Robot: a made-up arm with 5 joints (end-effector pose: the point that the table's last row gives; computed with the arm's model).
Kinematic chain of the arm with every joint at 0, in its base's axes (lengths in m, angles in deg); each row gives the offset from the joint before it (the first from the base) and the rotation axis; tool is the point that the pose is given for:
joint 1: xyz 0 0 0.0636 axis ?
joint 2: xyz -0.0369 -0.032 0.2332 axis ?
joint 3: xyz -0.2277 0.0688 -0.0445 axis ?
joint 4: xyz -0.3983 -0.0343 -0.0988 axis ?
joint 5: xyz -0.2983 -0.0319 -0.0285 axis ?
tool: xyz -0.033 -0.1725 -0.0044
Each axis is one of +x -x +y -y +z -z.
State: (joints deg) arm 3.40 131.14 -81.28 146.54 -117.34
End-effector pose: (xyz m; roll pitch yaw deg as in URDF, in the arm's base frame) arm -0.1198 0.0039 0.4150 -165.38 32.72 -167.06
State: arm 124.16 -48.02 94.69 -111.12 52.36
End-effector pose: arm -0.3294 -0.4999 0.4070 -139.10 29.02 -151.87
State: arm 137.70 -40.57 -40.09 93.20 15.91
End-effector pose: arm -0.3202 0.1515 -0.3818 7.66 -79.45 42.29
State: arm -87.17 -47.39 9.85 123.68 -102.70
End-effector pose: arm -0.3599 0.1605 0.3043 20.37 31.97 70.23
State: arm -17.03 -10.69 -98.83 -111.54 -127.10
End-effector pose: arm -0.0406 0.1270 -0.3193 90.41 10.12 146.63
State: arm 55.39 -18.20 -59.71 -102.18 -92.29
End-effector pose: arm -0.3969 0.4352 -0.0792 37.14 -25.52 -162.06
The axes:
joint 1: +x
joint 2: +x
joint 3: +y
joint 4: +z
joint 5: +y

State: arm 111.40 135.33 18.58 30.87 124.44
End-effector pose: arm -0.8043 -0.0612 0.1983 -95.88 -30.95 -147.45
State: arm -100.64 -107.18 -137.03 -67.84 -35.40
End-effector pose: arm 0.3566 0.2037 0.5414 -22.80 9.37 128.92
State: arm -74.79 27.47 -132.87 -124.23 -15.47
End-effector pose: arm 0.0983 0.3338 -0.3095 122.84 -11.15 -79.82
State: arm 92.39 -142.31 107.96 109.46 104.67
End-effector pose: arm -0.3211 -0.2777 0.2116 118.41 -18.85 179.21
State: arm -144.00 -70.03 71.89 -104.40 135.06
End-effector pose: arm -0.5243 -0.3689 -0.2601 118.52 -44.77 -150.30
